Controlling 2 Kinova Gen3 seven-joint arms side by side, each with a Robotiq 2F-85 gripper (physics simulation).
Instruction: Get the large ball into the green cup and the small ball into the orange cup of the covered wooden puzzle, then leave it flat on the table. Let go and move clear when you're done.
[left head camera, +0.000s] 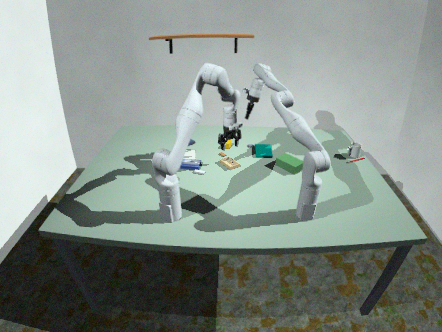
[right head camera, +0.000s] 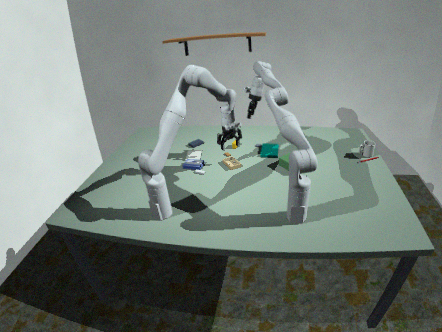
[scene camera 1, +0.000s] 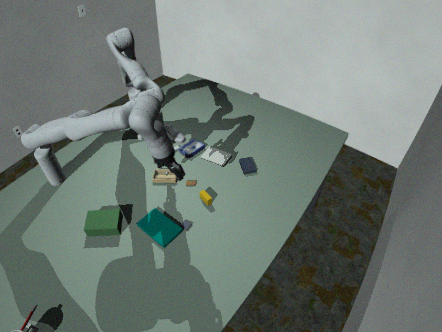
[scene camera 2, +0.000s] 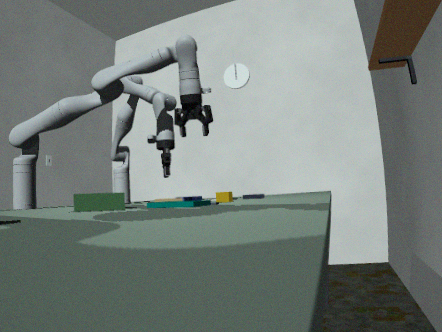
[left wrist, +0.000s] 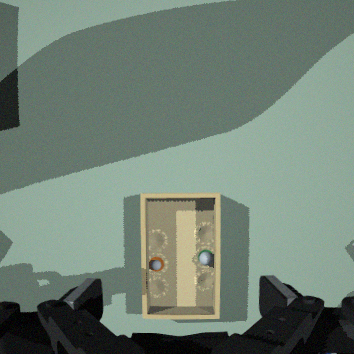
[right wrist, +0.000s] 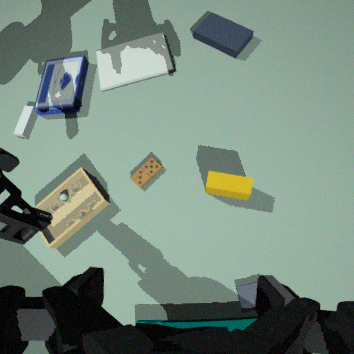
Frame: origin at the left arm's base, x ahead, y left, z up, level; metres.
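Seen in the pictures: left gripper, fingertip midpoint: (left head camera: 229, 148) (right head camera: 230, 148) (scene camera 2: 166, 176) (left wrist: 180, 295) (right wrist: 28, 191); right gripper, fingertip midpoint: (left head camera: 246, 117) (right head camera: 250, 116) (scene camera 1: 172, 171) (scene camera 2: 194, 136) (right wrist: 179, 289); left arm's base at its link origin: (left head camera: 172, 215) (right head camera: 163, 213); right arm's base at its link origin: (left head camera: 304, 214) (right head camera: 296, 216) (scene camera 1: 57, 179).
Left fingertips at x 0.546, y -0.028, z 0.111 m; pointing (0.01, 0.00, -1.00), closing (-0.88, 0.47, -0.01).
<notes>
Pixels of each thing's top centre, then the offset from my left fingertips to it.
- wooden puzzle at its top centre: (left wrist: 180, 257) (right wrist: 64, 206) (scene camera 2: 168, 198) (scene camera 1: 164, 174) (right head camera: 231, 161) (left head camera: 229, 161) dy +0.000, dx +0.002, dz -0.089 m
- large ball at its top centre: (left wrist: 206, 259) dy +0.014, dx -0.016, dz -0.096 m
- small ball at its top centre: (left wrist: 155, 265) dy -0.002, dx +0.026, dz -0.100 m
- domino at its top centre: (right wrist: 145, 171) (scene camera 1: 190, 182) dy +0.094, dx +0.093, dz -0.103 m
- yellow block at its top centre: (right wrist: 229, 181) (scene camera 2: 223, 192) (scene camera 1: 205, 194) dy +0.111, dx +0.214, dz -0.074 m
- teal box at its top centre: (scene camera 2: 178, 201) (scene camera 1: 158, 226) (right head camera: 269, 149) (left head camera: 263, 149) dy -0.122, dx +0.259, dz -0.096 m
- green block at its top centre: (scene camera 2: 99, 193) (scene camera 1: 101, 219) (right head camera: 293, 159) (left head camera: 290, 159) dy -0.334, dx +0.148, dz -0.062 m
- blue card box at its top centre: (right wrist: 58, 80) (scene camera 2: 188, 196) (scene camera 1: 191, 146) (left head camera: 190, 162) (right head camera: 193, 162) dy +0.193, dx -0.122, dz -0.086 m
- white notebook at its top centre: (right wrist: 132, 58) (scene camera 1: 216, 155) (left head camera: 188, 154) (right head camera: 193, 154) dy +0.282, dx -0.017, dz -0.104 m
- navy block at its top centre: (right wrist: 222, 30) (scene camera 2: 253, 194) (scene camera 1: 247, 164) dy +0.380, dx +0.121, dz -0.093 m
The wooden puzzle (left head camera: 230, 163) (right head camera: 233, 163) (left wrist: 186, 285) (right wrist: 75, 212) lies flat on the table. In the left wrist view, the large ball (left wrist: 205, 258) sits in the green-ringed cup and the small ball (left wrist: 156, 265) in the orange-ringed cup. My left gripper (left head camera: 230, 145) (right head camera: 231, 144) (scene camera 2: 166, 175) (left wrist: 180, 295) is open and empty above the puzzle, apart from it. My right gripper (left head camera: 247, 117) (right head camera: 250, 116) (scene camera 2: 194, 134) (right wrist: 179, 289) is open and empty, higher up and away from the puzzle.
A domino (scene camera 1: 191, 183) (right wrist: 146, 172) and a yellow block (scene camera 1: 206, 197) (right wrist: 229, 185) lie near the puzzle. Also on the table are a teal box (scene camera 1: 160, 228), a green block (scene camera 1: 102, 222), a blue card box (right wrist: 62, 85), a white notebook (right wrist: 134, 62) and a navy block (right wrist: 222, 35).
</notes>
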